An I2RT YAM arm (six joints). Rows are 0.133 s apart.
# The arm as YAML. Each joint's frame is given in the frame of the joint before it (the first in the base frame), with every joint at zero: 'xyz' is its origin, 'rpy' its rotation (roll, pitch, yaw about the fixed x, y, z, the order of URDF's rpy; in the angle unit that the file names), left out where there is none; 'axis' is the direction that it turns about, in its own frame. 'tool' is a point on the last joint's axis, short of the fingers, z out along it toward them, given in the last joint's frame.
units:
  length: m
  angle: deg
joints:
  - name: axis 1
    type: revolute
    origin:
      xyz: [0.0, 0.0, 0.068]
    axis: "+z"
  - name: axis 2
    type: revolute
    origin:
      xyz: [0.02, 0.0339, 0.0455]
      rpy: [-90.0, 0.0, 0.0]
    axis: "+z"
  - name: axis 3
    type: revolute
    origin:
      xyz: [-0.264, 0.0, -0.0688]
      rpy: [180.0, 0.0, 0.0]
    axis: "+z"
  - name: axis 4
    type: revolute
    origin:
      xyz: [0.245, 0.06, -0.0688]
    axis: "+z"
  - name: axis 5
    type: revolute
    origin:
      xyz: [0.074, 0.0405, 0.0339]
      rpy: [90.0, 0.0, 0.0]
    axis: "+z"
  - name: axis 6
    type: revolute
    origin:
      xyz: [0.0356, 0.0, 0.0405]
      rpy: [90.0, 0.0, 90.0]
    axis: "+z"
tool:
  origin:
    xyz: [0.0, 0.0, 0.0]
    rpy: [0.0, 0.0, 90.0]
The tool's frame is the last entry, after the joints.
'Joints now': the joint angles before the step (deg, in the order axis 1, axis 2, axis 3, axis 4, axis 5, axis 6). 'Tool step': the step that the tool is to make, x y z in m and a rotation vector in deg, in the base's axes. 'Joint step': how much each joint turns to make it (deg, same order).
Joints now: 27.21 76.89 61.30 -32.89 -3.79 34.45
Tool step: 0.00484 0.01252 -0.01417 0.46 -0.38 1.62
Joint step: 1.72 2.34 -1.56 4.47 -0.10 0.23
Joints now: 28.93 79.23 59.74 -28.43 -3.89 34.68
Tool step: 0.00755 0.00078 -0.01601 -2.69 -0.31 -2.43
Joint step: -0.17 2.33 -1.44 2.74 3.38 0.03
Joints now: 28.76 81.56 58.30 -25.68 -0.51 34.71
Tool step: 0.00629 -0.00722 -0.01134 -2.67 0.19 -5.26
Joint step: -1.26 1.39 -1.03 0.94 4.32 1.59
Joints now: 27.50 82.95 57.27 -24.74 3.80 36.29
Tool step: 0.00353 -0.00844 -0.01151 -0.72 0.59 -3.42
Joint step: -1.55 0.75 -1.78 1.58 1.47 1.22
